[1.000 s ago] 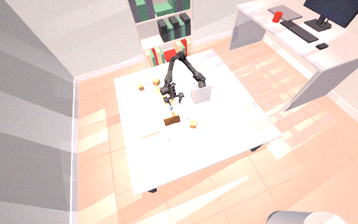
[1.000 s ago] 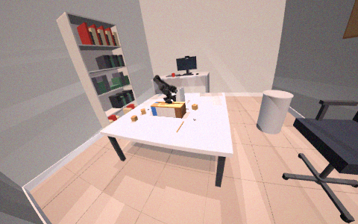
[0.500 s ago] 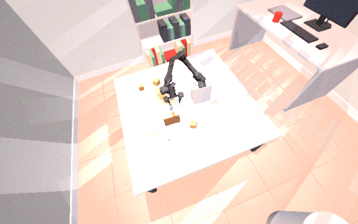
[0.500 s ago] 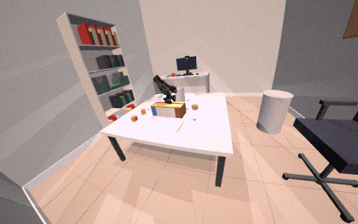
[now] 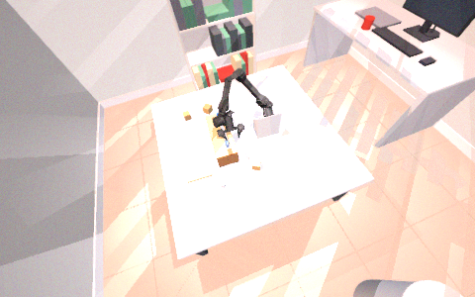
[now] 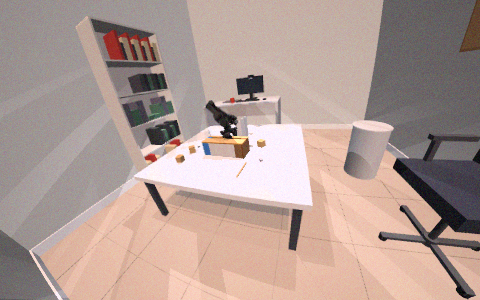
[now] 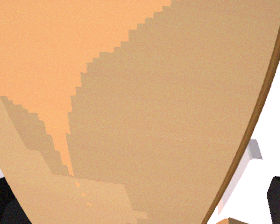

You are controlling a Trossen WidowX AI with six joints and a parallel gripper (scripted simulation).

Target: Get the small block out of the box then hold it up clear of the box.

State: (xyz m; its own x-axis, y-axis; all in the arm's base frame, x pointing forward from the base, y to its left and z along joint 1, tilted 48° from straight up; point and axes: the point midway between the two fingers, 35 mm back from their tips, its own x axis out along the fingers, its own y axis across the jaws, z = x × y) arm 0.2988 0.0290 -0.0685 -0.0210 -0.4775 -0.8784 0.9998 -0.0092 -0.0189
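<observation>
Now: the small blue block 6 cm ahead of my gripper tip and 2 cm to the left of it. Round my gripper tip: clear-fronted box: 4 cm ahead, 6 cm to the right, 2 cm below; then thin stick: 29 cm ahead, 18 cm to the left, 8 cm below.
</observation>
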